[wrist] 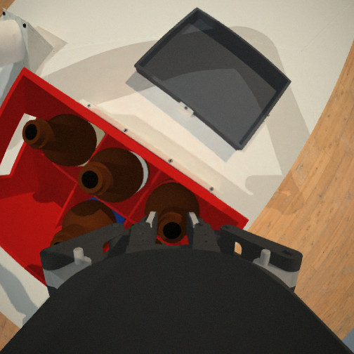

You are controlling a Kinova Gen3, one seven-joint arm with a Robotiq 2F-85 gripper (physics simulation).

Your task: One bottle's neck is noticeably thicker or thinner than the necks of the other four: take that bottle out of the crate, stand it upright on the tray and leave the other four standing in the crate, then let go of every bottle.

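The red crate point(122, 131) stands at the left and lower middle of the wrist view, with brown bottles in its compartments. One bottle point(171, 200) stands in the compartment nearest the right end of the crate. My gripper point(171, 221) is shut on the neck of this bottle, one finger on each side. A second bottle point(117, 175) with a white label stands left of it. A third bottle point(72, 140) is at the far left. A fourth bottle point(89, 218) is partly hidden behind my gripper's left side. The fifth bottle cannot be made out clearly.
The dark grey tray point(215, 85) with raised walls lies beyond the crate's long wall, at the upper middle. A white robot part point(12, 42) shows at the upper left edge. Wooden floor point(310, 200) shows at the right, past the curved edge of the white table.
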